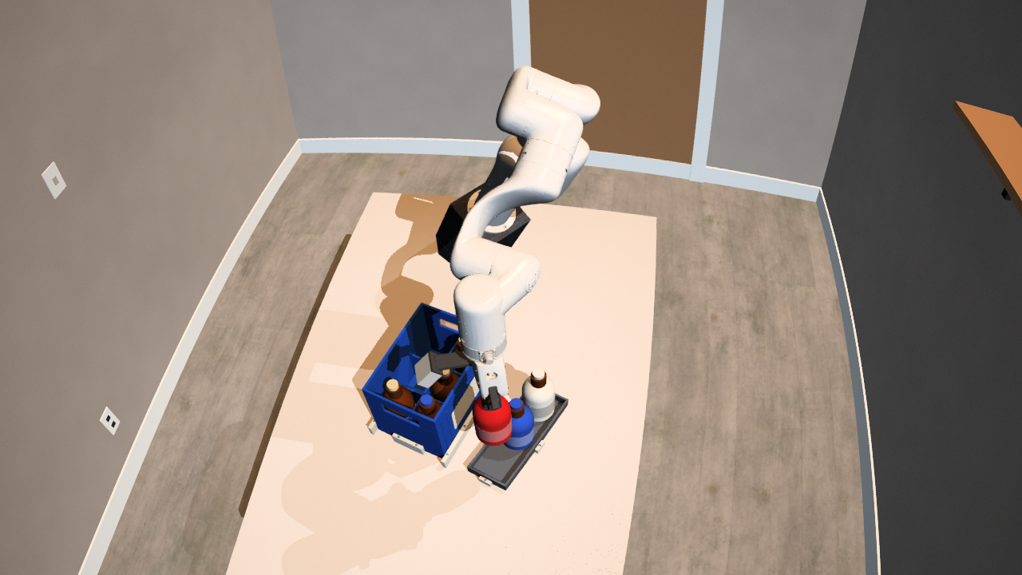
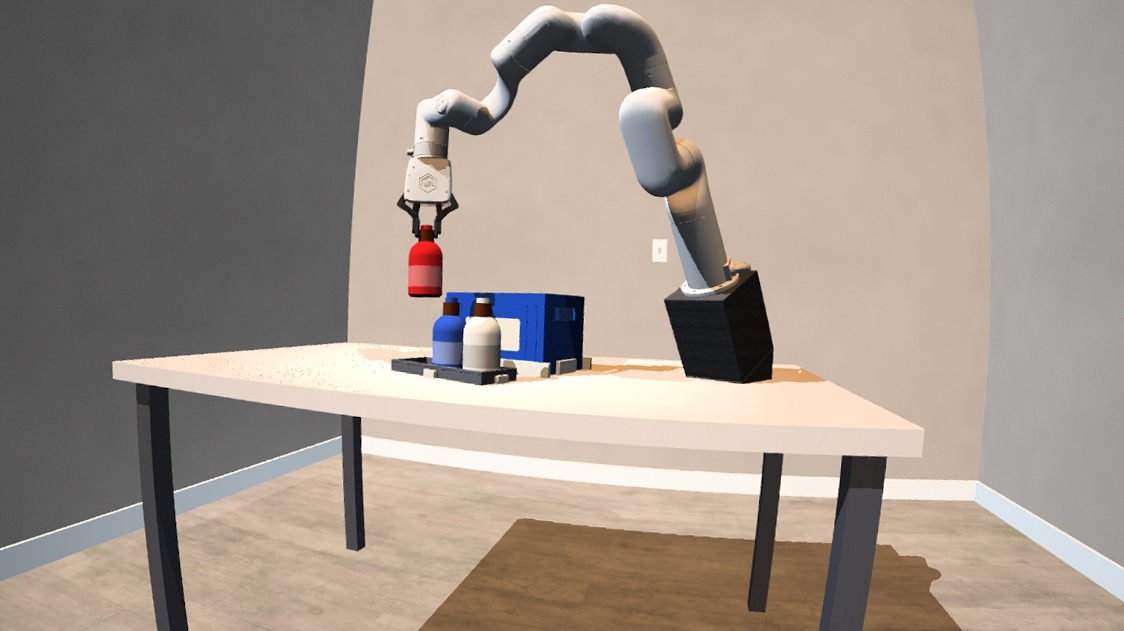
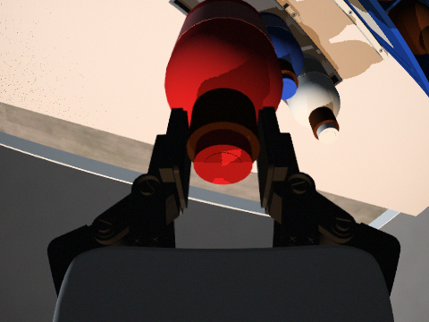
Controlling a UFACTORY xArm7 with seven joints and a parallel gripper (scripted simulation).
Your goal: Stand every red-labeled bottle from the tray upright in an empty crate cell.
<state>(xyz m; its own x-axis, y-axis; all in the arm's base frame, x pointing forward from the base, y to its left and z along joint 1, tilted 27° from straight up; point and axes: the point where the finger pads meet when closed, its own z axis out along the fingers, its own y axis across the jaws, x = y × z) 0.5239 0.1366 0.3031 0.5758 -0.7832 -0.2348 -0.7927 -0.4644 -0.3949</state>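
The red-labeled bottle lies 7 cm below my hand. Round my hand: white-labeled bottle (23 cm below, 17 cm behind, 2 cm to the left); then blue-labeled bottle (23 cm below, 8 cm behind, 1 cm to the left); then tray (30 cm below, 9 cm behind, 1 cm to the left).
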